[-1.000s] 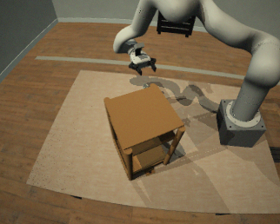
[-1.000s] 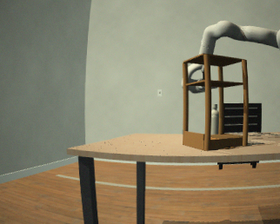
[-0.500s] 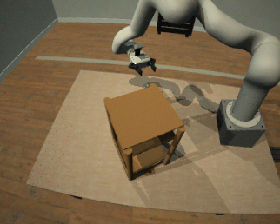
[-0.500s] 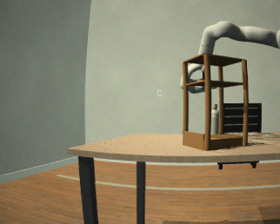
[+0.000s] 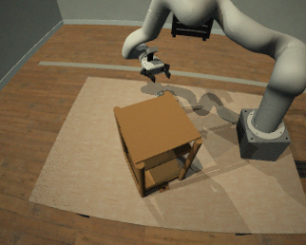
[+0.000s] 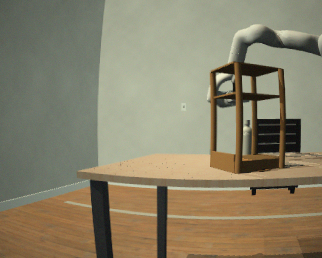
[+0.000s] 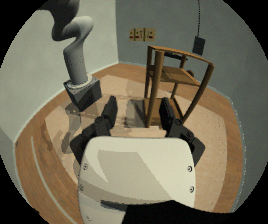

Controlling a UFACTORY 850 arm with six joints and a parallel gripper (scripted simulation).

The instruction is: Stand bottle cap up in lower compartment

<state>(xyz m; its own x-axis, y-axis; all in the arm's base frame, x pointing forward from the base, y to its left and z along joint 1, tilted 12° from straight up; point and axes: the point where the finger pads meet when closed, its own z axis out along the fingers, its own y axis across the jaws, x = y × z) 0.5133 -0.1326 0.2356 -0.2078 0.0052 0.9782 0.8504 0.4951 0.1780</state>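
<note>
My gripper is now 19 cm above the grey bottle. Also, from my hand: wooden shelving unit: 32 cm to the left, 12 cm below.
</note>
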